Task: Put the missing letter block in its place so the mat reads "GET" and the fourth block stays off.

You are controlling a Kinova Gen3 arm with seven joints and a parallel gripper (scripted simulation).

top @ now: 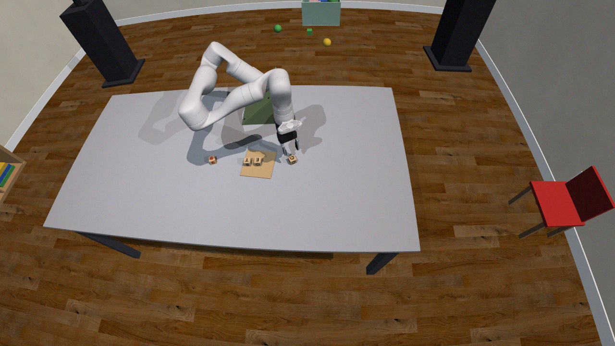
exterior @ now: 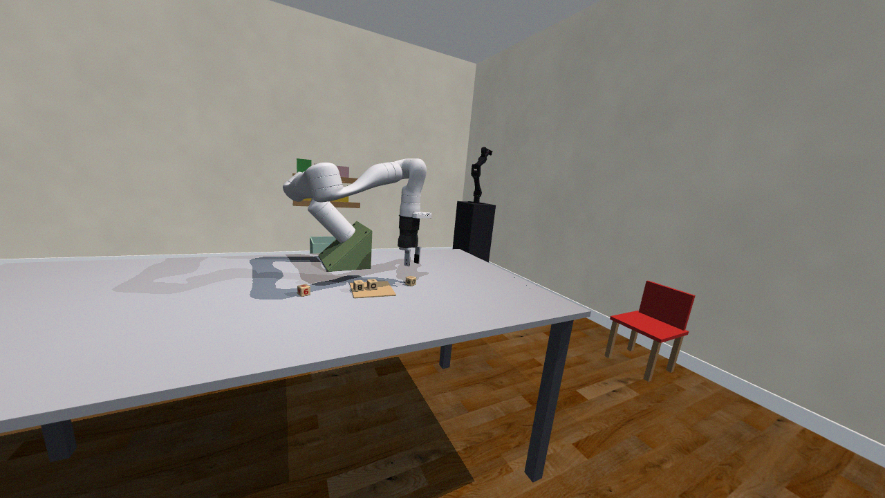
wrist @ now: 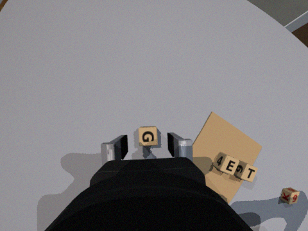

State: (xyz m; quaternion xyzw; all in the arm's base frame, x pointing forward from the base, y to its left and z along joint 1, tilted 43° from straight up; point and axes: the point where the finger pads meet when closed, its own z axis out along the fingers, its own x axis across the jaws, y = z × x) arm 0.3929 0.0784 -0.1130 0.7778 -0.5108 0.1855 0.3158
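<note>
My hand is 80 mm above the G block. Also, from my hand: tan mat 150 mm to the right, 100 mm below.
</note>
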